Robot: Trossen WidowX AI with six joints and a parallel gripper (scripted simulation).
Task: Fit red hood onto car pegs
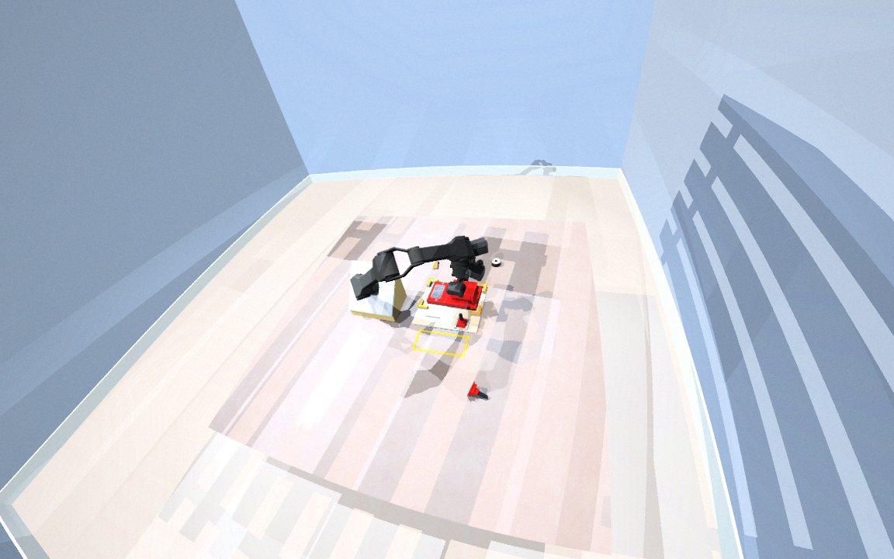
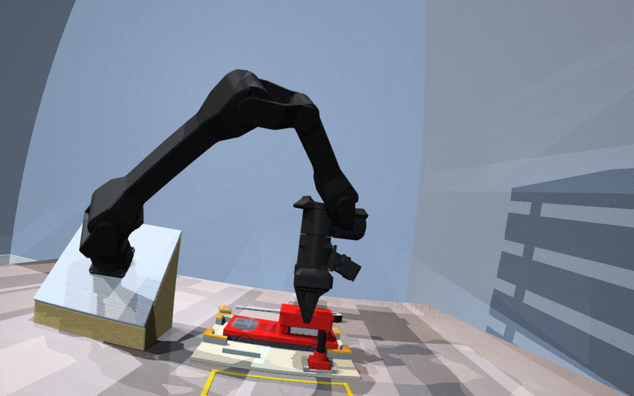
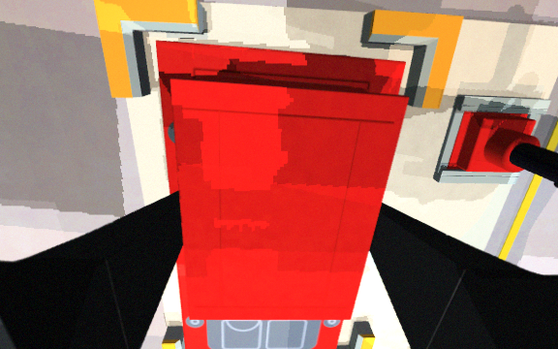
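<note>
Now: the red hood 10 mm above my gripper tip. Round my gripper tip: black wheel 100 mm ahead, 210 mm to the left, 40 mm below; grey engine block 30 mm below; white jig 40 mm behind, 20 mm to the right, 40 mm below.
</note>
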